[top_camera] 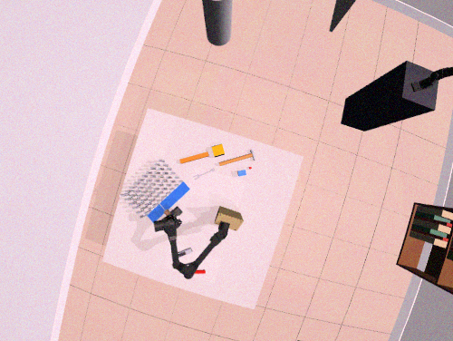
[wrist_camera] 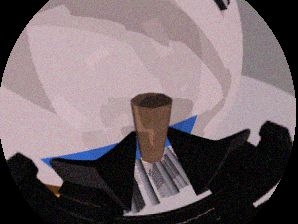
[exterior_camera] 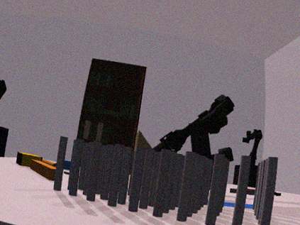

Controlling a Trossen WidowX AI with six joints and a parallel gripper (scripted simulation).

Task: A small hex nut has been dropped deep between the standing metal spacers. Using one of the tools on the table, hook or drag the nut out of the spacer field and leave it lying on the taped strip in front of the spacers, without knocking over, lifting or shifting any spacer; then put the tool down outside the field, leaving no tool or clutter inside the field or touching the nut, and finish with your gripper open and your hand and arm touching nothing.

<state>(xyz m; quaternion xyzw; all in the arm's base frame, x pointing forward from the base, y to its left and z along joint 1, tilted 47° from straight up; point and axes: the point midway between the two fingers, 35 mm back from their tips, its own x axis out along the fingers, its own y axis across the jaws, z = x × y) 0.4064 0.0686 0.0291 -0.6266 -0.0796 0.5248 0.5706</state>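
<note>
The blue taped strip is 80 mm to the right of my gripper tip, 40 mm ahead of it and 30 mm below it. From my gripper tip the other things lie so: red-handled tool (410 mm to the left, 270 mm behind, 30 mm below); then grey block (280 mm to the left, 160 mm behind, 20 mm below); then orange bar (470 mm to the right, 70 mm behind, 20 mm below).
</note>
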